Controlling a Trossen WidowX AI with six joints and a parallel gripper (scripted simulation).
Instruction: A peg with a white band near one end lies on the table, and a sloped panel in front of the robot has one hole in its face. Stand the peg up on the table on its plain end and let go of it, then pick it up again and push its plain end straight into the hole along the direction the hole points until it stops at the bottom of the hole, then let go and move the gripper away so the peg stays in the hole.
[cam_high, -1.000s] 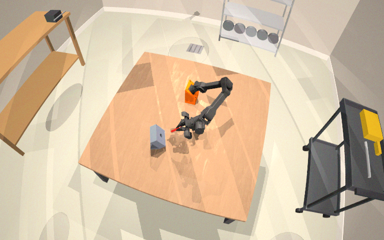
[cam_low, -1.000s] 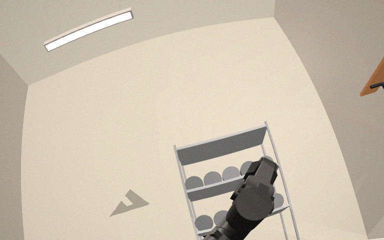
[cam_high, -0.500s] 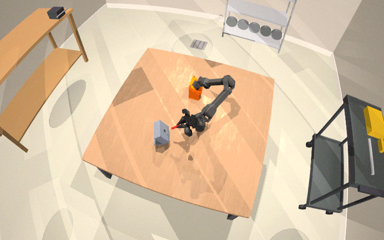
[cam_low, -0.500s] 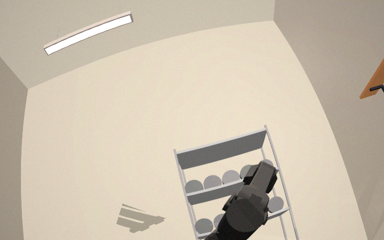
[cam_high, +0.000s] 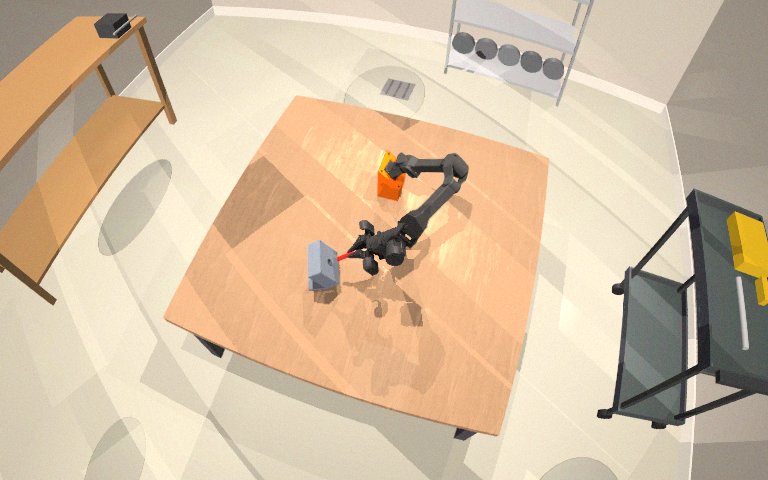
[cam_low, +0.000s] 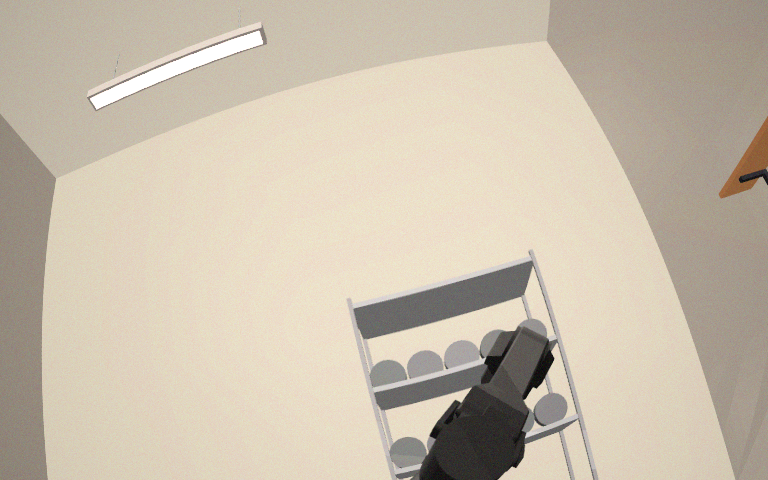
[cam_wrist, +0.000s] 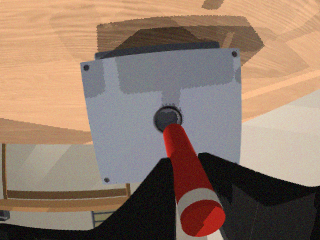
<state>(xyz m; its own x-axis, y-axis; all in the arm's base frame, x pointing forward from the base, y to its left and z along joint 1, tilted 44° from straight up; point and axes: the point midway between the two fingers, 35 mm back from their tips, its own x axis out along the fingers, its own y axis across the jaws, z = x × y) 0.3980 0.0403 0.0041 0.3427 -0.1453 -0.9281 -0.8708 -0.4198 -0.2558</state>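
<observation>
My gripper tip is 4 cm short of the grey sloped panel, 8 cm to the left of it and 5 cm above it. Also, from my gripper tip: red peg 1 cm behind, 1 cm to the left, 1 cm above.
</observation>
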